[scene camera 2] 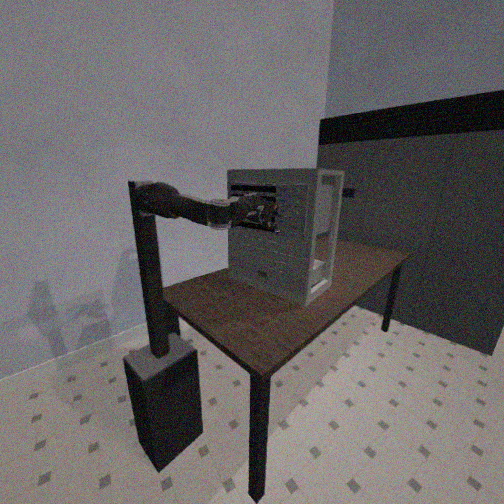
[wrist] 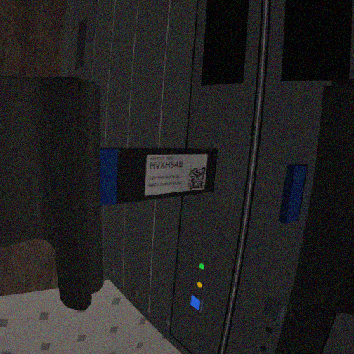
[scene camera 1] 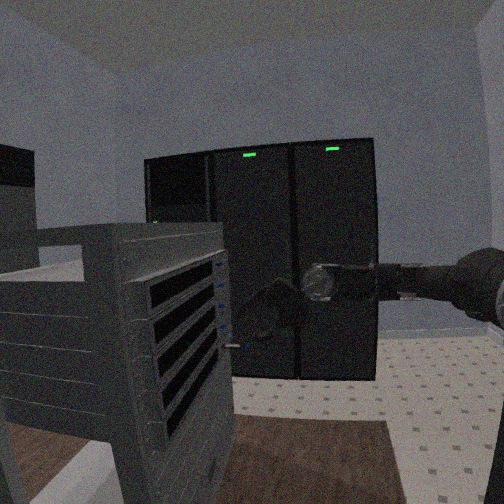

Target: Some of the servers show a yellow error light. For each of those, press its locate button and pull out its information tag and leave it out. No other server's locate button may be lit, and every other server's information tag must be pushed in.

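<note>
The server chassis (scene camera 1: 170,235) (scene camera 2: 295,250) stands on the table. In the wrist view, one server's information tag (wrist: 176,174) (scene camera 1: 231,345) is pulled out, its label showing. Beside it are a green light (wrist: 201,266), a yellow light (wrist: 199,284) and a blue-lit locate button (wrist: 195,302). The neighbouring server's blue tag (wrist: 293,194) sits pushed in; I cannot make out its lights. Scene camera 1 shows more small blue tags (scene camera 1: 220,285) above the pulled-out one. My gripper (scene camera 1: 239,316) (scene camera 2: 276,216) (wrist: 193,212) is partly open and empty, close in front of the server fronts.
The chassis has a dark handle slot (wrist: 81,44) low on its front. The wooden table (scene camera 1: 310,460) (scene camera 2: 250,325) extends in front of it. Black cabinets (scene camera 1: 335,225) stand at the back. The arm's pedestal (scene camera 2: 170,410) stands beside the table.
</note>
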